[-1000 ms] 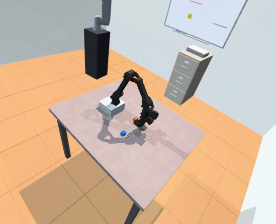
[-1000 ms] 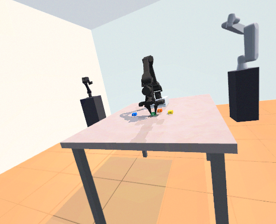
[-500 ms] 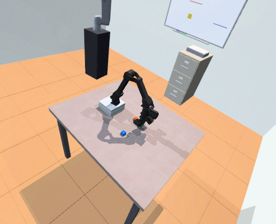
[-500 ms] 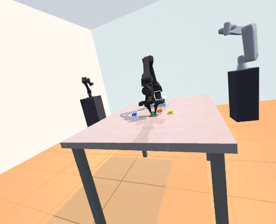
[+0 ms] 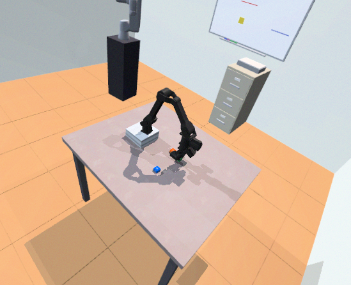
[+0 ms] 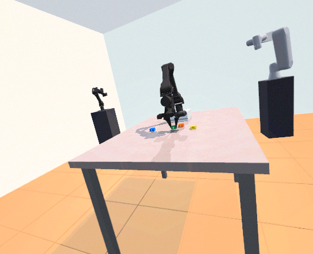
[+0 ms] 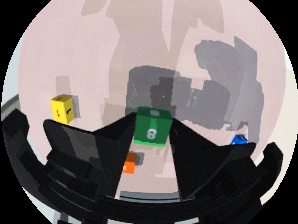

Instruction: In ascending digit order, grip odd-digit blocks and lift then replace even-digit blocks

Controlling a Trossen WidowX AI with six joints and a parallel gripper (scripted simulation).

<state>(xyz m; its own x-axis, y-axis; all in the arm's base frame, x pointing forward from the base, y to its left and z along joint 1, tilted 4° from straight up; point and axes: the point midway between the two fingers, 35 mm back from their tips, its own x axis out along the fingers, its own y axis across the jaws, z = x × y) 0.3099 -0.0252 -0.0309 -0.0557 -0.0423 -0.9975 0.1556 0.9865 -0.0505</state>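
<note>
The yellow block lies 10 mm ahead of my gripper tip, 130 mm to the left of it and 10 mm below it. From my gripper tip the other things lie so: blue block (70 mm behind, 170 mm to the right, 10 mm below); then orange block (80 mm behind, 40 mm to the left, 10 mm below); then green block (10 mm behind).
</note>
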